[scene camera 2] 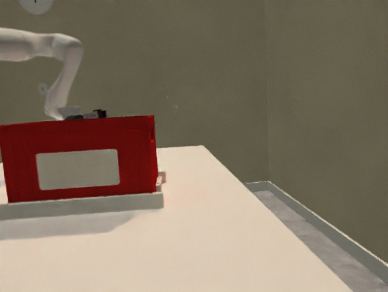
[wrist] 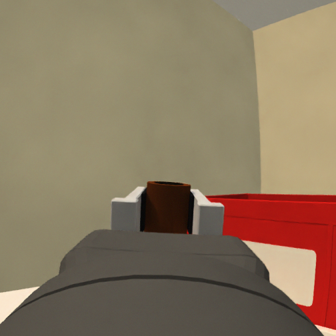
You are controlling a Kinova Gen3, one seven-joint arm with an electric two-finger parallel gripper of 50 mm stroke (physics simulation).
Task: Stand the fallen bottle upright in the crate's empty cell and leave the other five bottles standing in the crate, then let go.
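Note:
The crate is red with a pale panel on its side and stands upright. Its inside, its cells and the five standing bottles are hidden by its walls. My gripper is shut on a brown bottle, whose round, open-mouthed neck shows between the two fingers in the wrist view. The rest of that bottle is hidden behind the gripper body. In the scene view the gripper shows just over the crate's top rim, pointing right and nearly level, with its lower part hidden. In the wrist view the crate is to the right of the fingers.
The crate stands on a low pale grey base on the cream table. A small pinkish block shows at the crate's right side. The robot arm comes from the left, behind and above the crate. Walls stand behind the table.

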